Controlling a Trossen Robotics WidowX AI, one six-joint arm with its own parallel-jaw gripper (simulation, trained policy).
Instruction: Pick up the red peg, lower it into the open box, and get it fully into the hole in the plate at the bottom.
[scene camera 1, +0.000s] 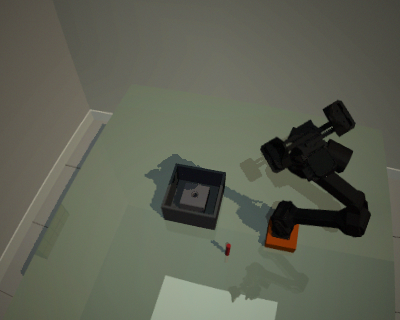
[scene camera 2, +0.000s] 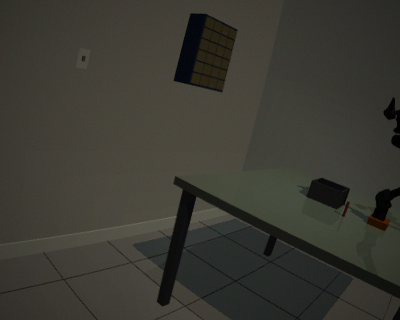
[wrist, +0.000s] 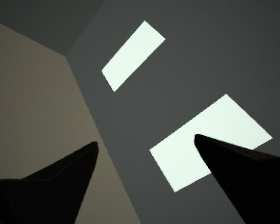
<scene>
dark box: scene camera 1; scene camera 2; not seen in the wrist view (out of frame)
grey plate: scene camera 1 195, 197; not seen in scene camera 2 (hidden by a dark box); not seen in the wrist view (out of frame)
same spot on dark box: (scene camera 2: 329, 193) = (scene camera 1: 195, 218)
</scene>
